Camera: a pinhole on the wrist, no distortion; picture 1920 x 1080 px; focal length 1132.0 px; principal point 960.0 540.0 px. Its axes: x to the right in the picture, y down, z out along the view. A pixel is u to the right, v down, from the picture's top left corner.
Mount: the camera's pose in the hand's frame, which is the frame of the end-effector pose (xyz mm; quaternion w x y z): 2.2 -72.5 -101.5 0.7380 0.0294 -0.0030 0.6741
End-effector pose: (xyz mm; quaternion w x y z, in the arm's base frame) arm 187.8 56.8 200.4 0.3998 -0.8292 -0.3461 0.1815
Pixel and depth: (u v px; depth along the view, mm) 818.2 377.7 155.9
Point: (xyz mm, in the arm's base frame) 133.6 149.9 247.4
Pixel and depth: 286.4 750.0 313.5
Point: -88.5 241.0 286.8
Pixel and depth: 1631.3 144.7 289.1
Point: 199.2 218.4 20.7
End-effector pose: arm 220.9 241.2 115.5 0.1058 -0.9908 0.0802 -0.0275
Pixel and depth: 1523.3 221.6 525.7
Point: 417.6 153.3 -328.1
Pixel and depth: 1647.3 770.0 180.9
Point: 204.4 231.3 24.8
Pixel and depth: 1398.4 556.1 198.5
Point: 242.0 264.6 19.4
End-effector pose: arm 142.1 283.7 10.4 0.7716 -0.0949 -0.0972 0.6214
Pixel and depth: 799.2 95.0 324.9
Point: 249.4 392.2 261.4
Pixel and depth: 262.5 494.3 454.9
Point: 405.7 224.6 437.9
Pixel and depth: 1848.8 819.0 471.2
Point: -242.2 291.5 307.9
